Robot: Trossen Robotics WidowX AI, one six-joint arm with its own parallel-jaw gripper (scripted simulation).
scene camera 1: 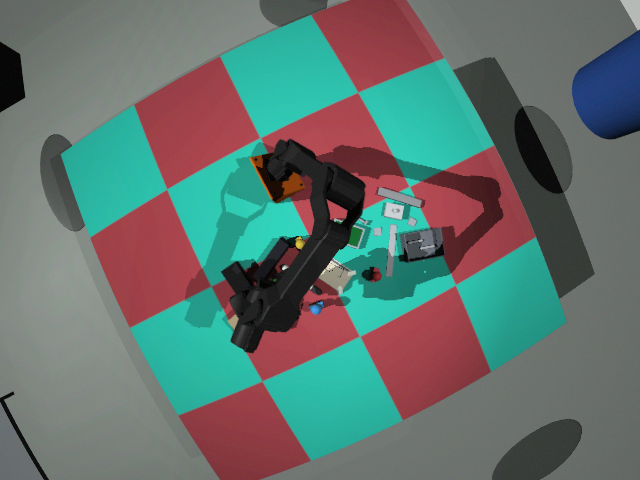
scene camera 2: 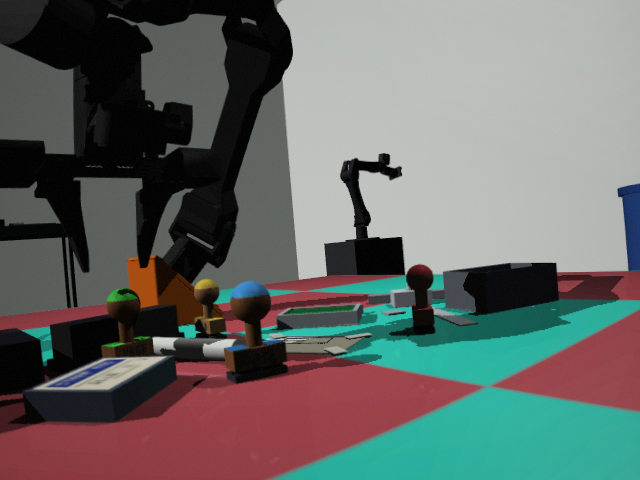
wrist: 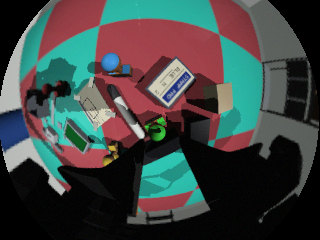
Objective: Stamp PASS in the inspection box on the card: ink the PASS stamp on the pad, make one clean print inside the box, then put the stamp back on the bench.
In view: the gripper (scene camera 2: 115, 270), a PASS stamp (scene camera 2: 123, 304), a dark grey bin (scene camera 2: 489, 289), a blue-labelled box (scene camera 2: 105, 390), a red-knobbed stamp (scene camera 2: 419, 277) and a blue-topped date stamp (scene camera 2: 250, 301).
The dark grey bin is seen too in scene camera 1 (scene camera 1: 424, 244). The blue-labelled box shows as well in the wrist view (wrist: 169, 84). The gripper is seen too in the wrist view (wrist: 162, 140).
